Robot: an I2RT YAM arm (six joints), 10 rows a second.
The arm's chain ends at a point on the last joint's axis. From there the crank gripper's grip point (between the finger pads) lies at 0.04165 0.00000 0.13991 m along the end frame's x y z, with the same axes.
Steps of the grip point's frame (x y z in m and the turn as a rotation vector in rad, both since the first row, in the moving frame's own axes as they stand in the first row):
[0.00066, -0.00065, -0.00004, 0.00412, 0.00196, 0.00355]
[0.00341, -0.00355, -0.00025, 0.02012, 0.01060, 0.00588]
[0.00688, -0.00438, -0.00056, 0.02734, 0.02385, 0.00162]
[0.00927, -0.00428, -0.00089, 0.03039, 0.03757, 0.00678]
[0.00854, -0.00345, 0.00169, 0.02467, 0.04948, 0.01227]
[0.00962, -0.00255, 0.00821, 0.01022, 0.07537, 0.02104]
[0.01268, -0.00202, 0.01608, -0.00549, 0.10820, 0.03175]
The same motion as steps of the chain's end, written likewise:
[0.00039, -0.00022, 0.00004, 0.00412, 0.00196, 0.00355]
[0.00192, -0.00099, 0.00023, 0.02012, 0.01060, 0.00588]
[0.00355, -0.00064, 0.00052, 0.02734, 0.02385, 0.00162]
[0.00403, -0.00035, 0.00083, 0.03039, 0.03757, 0.00678]
[0.00165, -0.00058, 0.00396, 0.02467, 0.04948, 0.01227]
[-0.00080, -0.00212, 0.01175, 0.01022, 0.07537, 0.02104]
[-0.00215, -0.00433, 0.02140, -0.00549, 0.10820, 0.03175]

